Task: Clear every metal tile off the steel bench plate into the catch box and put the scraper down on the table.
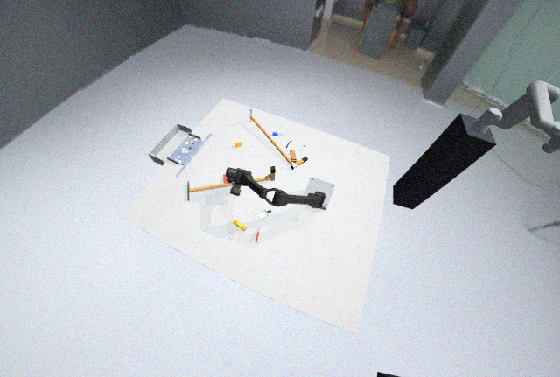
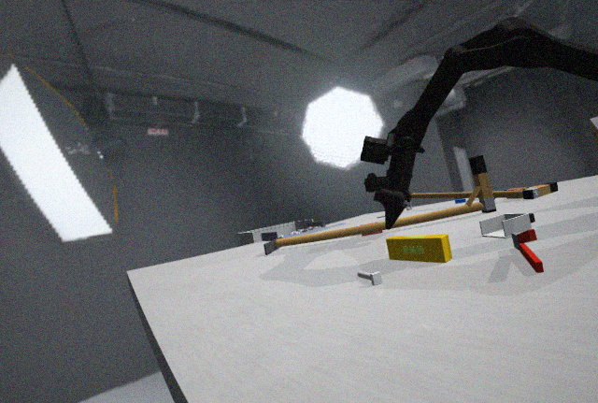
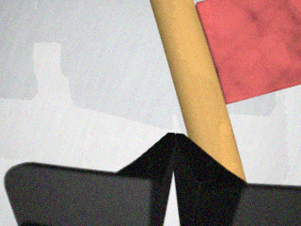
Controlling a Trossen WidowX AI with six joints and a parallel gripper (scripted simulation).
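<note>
The long scraper is 2 cm ahead of my gripper tip, 1 cm to the right of it and 5 cm above it. The rest, counted from my gripper tip: metal bracket: 26 cm behind, 11 cm to the left; then yellow block: 14 cm behind, 25 cm to the left, 1 cm above; then red block: 7 cm ahead, 4 cm to the right.
</note>
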